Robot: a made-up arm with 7 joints.
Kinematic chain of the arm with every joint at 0, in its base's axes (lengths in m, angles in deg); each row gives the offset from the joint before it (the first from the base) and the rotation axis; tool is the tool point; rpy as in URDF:
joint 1: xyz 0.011 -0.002 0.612 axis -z
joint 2: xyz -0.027 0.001 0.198 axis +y
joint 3: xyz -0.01 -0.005 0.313 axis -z
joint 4: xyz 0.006 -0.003 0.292 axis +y
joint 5: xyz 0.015 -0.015 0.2 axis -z
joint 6: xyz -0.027 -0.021 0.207 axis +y
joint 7: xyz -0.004 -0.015 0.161 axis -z
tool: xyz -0.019 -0.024 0 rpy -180 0 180
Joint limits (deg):
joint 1: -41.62..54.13
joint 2: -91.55..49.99
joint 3: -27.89..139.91
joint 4: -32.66..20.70
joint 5: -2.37..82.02
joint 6: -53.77..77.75
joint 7: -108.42..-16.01
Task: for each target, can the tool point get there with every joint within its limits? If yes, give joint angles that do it. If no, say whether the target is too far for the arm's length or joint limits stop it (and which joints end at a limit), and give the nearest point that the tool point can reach.
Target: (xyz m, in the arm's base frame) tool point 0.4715 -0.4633 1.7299
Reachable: yes | joints 27.08 31.69 42.98 15.49 23.69 22.97 -84.31
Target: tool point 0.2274 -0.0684 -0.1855
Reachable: no: joint limits stop it (at a limit: joint 1, joint 2, joint 4, joint 6, joint 7) | nearest point -0.6433 -0.6884 0.3859 | short by 1.212 m
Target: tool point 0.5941 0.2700 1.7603
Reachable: yes | joints -19.57 34.97 87.95 2.08 45.34 -33.47 -96.40
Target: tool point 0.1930 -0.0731 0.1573
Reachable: no: joint limits stop it (at a limit: joint 1, joint 2, joint 4, joint 6, joint 7) | nearest point -0.6259 -0.7082 0.3920 | short by 1.063 m
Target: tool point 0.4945 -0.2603 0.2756
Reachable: no: joint limits stop it (at a limit: joint 2, joint 3, joint 4, joint 6, joint 7) | nearest point 0.8213 -0.4349 1.1687 | short by 0.967 m
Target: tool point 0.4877 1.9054 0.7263
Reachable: no: too far | nearest point -0.2630 1.0396 0.7631 | short by 1.147 m
